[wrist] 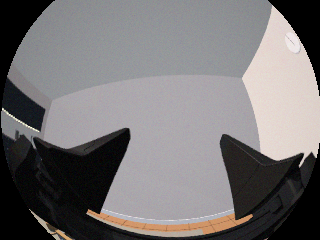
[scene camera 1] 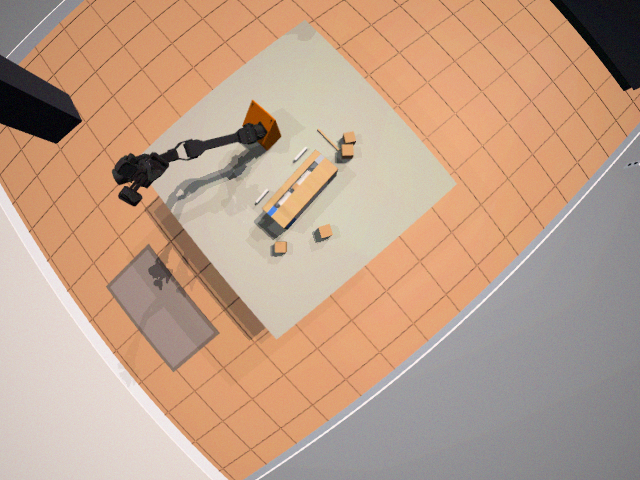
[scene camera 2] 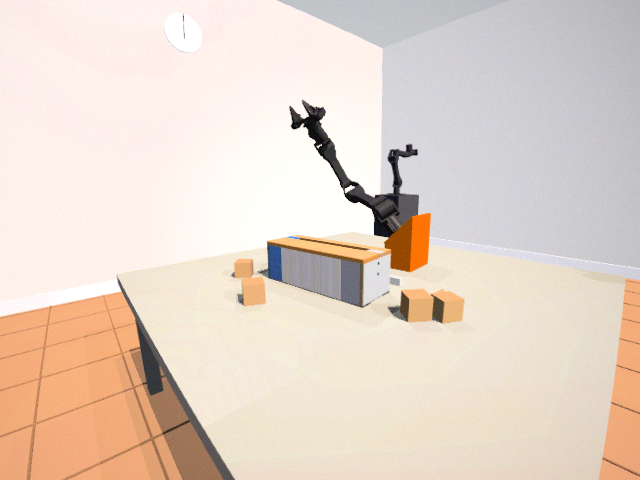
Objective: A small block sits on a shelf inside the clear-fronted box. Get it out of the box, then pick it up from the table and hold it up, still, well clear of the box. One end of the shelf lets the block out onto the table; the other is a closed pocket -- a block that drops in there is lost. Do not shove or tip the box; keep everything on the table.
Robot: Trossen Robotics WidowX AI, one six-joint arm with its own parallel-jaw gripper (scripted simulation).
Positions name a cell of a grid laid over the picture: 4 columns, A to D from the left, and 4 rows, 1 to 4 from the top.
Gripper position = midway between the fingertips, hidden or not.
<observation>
In view: my gripper (scene camera 1: A2) and a long box (scene camera 2: C3).
The long box is seen too in scene camera 1 (scene camera 1: B2). My gripper is seen too in the wrist view (wrist: C3) and in scene camera 2 (scene camera 2: B1).
</observation>
